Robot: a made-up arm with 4 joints. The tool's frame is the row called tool.
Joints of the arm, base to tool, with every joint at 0 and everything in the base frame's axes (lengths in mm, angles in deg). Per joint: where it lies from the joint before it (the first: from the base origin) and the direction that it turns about. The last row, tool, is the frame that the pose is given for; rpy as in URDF.
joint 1: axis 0.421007 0.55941 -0.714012 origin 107 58 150
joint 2: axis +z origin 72 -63 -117
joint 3: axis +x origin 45 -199 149
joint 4: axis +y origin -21 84 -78
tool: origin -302 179 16 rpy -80.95 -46.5 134.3
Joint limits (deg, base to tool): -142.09..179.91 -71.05..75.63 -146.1..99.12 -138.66..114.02
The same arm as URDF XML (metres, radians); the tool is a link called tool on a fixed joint. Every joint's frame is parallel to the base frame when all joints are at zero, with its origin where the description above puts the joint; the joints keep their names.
<robot name="arm">
<link name="base"/>
<link name="link1"/>
<link name="link2"/>
<link name="link3"/>
<link name="link4"/>
<link name="tool"/>
<joint name="joint 1" type="revolute"><parent link="base"/><child link="link1"/><origin xyz="0.107 0.058 0.15"/><axis xyz="0.421007 0.55941 -0.714012"/><limit lower="-2.4799" upper="3.14"/></joint>
<joint name="joint 2" type="revolute"><parent link="link1"/><child link="link2"/><origin xyz="0.072 -0.063 -0.117"/><axis xyz="0 0 1"/><limit lower="-1.2401" upper="1.32"/></joint>
<joint name="joint 3" type="revolute"><parent link="link2"/><child link="link3"/><origin xyz="0.045 -0.199 0.149"/><axis xyz="1 0 0"/><limit lower="-2.5499" upper="1.73"/></joint>
<joint name="joint 4" type="revolute"><parent link="link3"/><child link="link4"/><origin xyz="-0.021 0.084 -0.078"/><axis xyz="0 1 0"/><limit lower="-2.4201" upper="1.99"/></joint>
<joint name="tool_joint" type="fixed"><parent link="link4"/><child link="tool"/><origin xyz="-0.302 0.179 0.016" rpy="-1.4128 -0.8116 2.344"/></joint>
</robot>

